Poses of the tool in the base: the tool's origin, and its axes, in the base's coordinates. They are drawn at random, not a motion.
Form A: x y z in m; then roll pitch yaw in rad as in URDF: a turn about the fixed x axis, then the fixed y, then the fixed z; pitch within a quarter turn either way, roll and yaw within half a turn.
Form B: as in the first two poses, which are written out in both.
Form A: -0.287, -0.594, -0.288, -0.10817, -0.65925, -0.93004
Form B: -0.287, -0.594, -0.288, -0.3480, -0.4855, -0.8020, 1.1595
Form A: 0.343, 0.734, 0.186, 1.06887, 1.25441, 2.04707
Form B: 0.343, 0.734, 0.186, -0.2756, 0.7821, 0.5589, 1.8096
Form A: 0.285, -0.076, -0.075, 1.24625, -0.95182, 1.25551
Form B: 0.285, -0.076, -0.075, 0.7060, 0.0039, 0.7082, 2.2589
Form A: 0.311, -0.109, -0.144, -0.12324, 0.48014, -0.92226
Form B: 0.311, -0.109, -0.144, 0.1074, 0.4935, -0.8631, 1.0118
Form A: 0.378, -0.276, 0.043, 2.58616, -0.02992, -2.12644
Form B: 0.378, -0.276, 0.043, 0.4688, -0.8514, -0.2351, 2.8489
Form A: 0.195, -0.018, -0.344, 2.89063, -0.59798, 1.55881
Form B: 0.195, -0.018, -0.344, -0.7055, -0.6449, -0.2941, 2.9004
